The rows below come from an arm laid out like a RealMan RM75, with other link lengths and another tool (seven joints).
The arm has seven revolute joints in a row. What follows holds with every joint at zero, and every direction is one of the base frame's.
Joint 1 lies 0.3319 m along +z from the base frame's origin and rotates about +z.
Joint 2 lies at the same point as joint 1 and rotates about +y.
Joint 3 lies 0.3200 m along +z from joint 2 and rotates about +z.
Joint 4 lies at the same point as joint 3 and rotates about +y.
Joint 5 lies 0.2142 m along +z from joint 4 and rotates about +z.
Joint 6 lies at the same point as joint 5 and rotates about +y.
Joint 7 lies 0.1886 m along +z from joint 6 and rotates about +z.
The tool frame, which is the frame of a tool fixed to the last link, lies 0.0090 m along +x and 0.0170 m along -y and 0.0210 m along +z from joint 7; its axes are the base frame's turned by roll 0.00, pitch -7.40 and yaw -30.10 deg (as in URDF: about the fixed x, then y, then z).
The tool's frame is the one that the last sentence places.
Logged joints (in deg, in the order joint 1, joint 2, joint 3, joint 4, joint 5, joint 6, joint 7), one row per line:
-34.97, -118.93, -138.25, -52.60, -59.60, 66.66, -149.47
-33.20, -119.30, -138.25, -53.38, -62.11, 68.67, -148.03
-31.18, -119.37, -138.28, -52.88, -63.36, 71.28, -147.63
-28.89, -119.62, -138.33, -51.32, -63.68, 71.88, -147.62
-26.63, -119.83, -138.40, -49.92, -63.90, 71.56, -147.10
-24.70, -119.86, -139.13, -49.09, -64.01, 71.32, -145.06
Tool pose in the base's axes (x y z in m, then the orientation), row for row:
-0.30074, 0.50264, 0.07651, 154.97, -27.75, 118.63
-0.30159, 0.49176, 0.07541, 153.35, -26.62, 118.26
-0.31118, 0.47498, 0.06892, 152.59, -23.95, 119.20
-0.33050, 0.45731, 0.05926, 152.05, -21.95, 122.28
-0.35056, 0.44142, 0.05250, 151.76, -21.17, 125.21
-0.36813, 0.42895, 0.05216, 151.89, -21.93, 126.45
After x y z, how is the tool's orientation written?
As angles about the fixed x, y, z axes (roll, pitch, yaw), in degrees.
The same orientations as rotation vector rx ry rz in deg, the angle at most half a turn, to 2 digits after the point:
-89.80, -134.03, -51.06
-91.22, -134.85, -52.78
-90.95, -138.14, -52.47
-87.40, -141.94, -51.87
-83.59, -144.27, -51.52
-81.69, -144.08, -51.42

